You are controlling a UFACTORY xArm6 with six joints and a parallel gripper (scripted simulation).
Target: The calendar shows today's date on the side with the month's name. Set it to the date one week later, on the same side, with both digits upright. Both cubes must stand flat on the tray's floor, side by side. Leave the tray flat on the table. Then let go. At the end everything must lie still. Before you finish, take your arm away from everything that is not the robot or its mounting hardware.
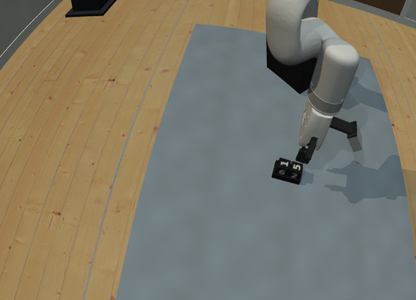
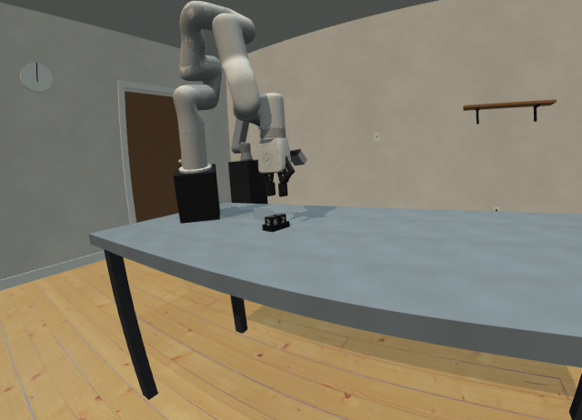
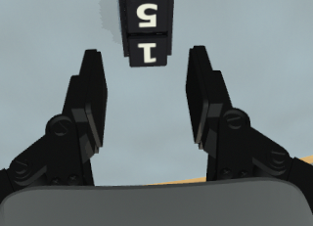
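Right now the black tray is 110 mm below my hand and 20 mm to the right of it.
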